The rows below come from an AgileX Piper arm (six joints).
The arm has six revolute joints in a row. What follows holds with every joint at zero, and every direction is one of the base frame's. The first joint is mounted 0.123 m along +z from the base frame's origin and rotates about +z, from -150 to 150 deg. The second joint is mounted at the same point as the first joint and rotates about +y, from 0 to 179.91 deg. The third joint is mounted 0.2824 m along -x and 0.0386 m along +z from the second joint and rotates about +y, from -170 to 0 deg. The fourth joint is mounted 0.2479 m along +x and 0.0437 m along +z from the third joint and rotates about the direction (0.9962, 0, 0.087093), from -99.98 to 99.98 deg. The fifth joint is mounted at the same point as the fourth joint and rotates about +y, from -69.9 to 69.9 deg. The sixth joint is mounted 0.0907 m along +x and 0.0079 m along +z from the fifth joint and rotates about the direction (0.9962, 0, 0.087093), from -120 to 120 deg. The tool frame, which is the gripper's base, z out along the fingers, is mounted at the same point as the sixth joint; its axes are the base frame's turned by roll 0, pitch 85.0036 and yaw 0 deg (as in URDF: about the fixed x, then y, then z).
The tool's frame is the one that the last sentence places.
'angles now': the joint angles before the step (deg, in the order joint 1, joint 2, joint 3, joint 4, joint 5, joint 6). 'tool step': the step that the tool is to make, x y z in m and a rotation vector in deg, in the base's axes. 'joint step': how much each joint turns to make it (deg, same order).
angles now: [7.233, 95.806, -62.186, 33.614, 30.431, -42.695]
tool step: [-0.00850, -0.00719, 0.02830, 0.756, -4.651, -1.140]
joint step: [-1.055, -4.709, 0.003, 0.247, 0.007, -0.027]
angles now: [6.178, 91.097, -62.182, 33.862, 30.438, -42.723]
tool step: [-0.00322, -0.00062, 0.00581, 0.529, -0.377, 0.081]
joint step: [-0.188, -1.055, 0.000, 0.364, 0.764, -0.029]
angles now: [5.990, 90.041, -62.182, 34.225, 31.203, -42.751]
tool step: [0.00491, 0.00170, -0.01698, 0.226, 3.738, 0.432]
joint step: [0.008, 2.785, 0.000, 0.408, 1.111, -0.025]
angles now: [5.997, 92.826, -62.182, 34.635, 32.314, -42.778]
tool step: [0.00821, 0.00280, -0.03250, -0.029, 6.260, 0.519]
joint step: [0.133, 5.331, 0.000, 0.393, 1.102, -0.023]
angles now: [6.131, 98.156, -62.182, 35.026, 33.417, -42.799]
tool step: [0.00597, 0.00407, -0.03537, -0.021, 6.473, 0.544]
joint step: [0.383, 5.806, -0.104, 0.485, 0.898, 0.000]
